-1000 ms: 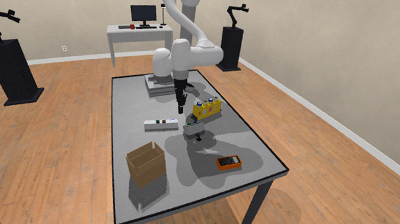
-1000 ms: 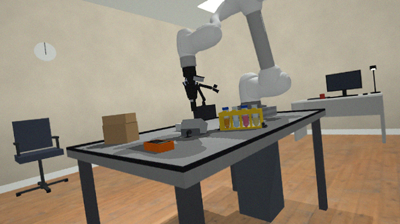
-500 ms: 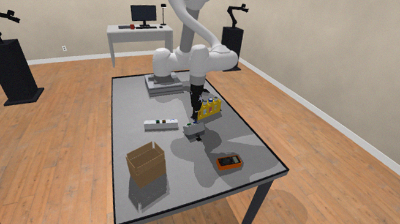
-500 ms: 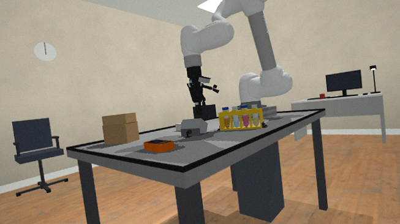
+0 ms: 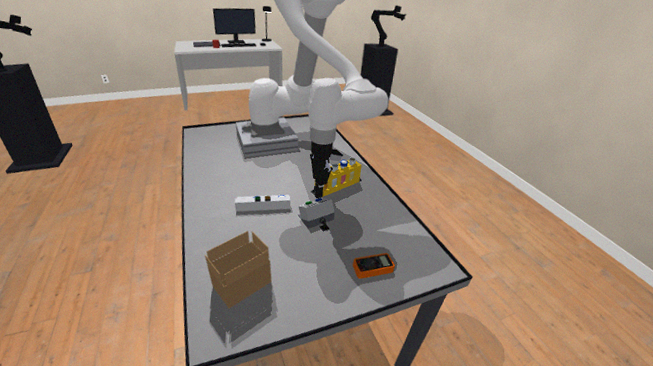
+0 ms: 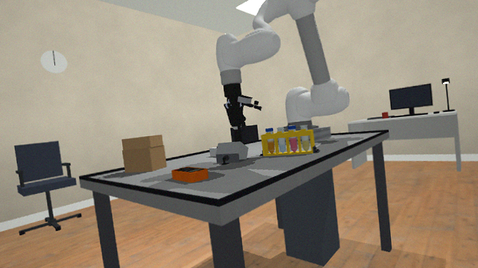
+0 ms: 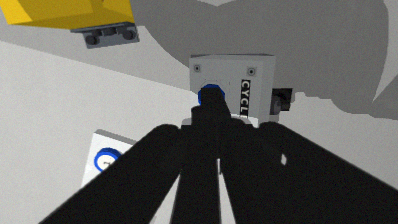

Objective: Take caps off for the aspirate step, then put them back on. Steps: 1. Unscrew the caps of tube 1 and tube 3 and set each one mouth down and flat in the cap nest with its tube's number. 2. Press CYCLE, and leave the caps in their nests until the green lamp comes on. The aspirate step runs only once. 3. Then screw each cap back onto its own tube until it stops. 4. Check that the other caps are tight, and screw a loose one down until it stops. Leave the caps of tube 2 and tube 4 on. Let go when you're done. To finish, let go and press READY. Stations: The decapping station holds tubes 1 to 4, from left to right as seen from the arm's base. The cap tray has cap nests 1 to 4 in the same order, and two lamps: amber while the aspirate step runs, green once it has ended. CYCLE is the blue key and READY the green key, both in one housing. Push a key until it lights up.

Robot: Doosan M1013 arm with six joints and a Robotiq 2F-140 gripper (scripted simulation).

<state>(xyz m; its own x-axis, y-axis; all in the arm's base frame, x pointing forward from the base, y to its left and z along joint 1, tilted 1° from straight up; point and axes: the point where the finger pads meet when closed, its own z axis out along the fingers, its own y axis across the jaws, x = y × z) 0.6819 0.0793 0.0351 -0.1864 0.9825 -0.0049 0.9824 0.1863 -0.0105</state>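
Right now the blue key is 5 cm below my hand. Also, from my hand: green key 5 cm below, 4 cm to the right, 1 cm ahead; orange multimeter 33 cm ahead, 10 cm below, 8 cm to the left; grey key housing 6 cm below, 2 cm to the right, 2 cm ahead.
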